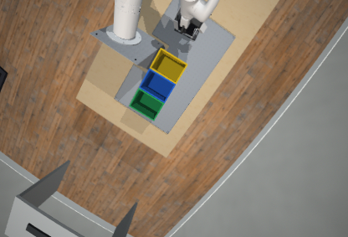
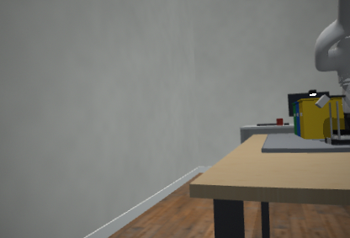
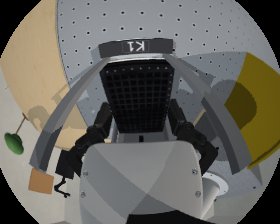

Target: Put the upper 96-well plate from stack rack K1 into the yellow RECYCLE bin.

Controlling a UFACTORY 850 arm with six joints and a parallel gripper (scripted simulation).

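My gripper is now 10 mm above the black 96-well plate. The rest, counted from my hand: yellow bin: 90 mm ahead, 280 mm to the right, 30 mm above; green bin: 130 mm ahead, 540 mm to the right, 30 mm above; blue bin: 110 mm ahead, 410 mm to the right, 30 mm above.
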